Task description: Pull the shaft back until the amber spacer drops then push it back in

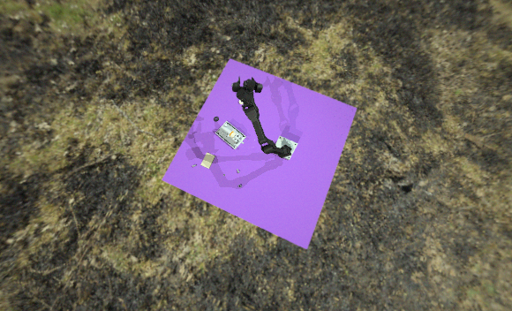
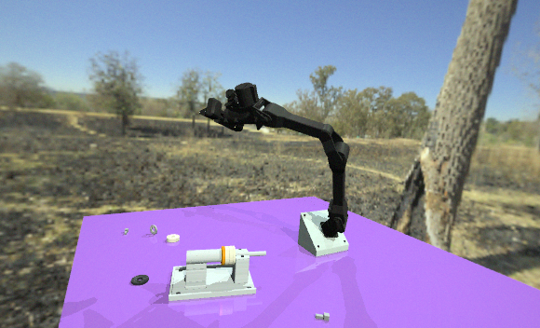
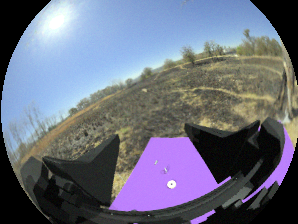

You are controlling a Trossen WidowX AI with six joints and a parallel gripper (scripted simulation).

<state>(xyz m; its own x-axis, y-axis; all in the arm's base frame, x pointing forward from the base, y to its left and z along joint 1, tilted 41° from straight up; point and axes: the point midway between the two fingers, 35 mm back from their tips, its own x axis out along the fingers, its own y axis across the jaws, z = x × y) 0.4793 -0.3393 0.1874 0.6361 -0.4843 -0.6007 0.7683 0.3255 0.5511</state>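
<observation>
Right now my gripper tip is 40 cm above the steel shaft, 28 cm to the right of it and 4 cm past it. The rest, counted from my gripper tip: black ring: 47 cm below, 22 cm to the left, 21 cm ahead; amber spacer: 40 cm below, 28 cm to the left, 1 cm behind; pale yellow card: 57 cm to the left, 47 cm below, 6 cm ahead.
</observation>
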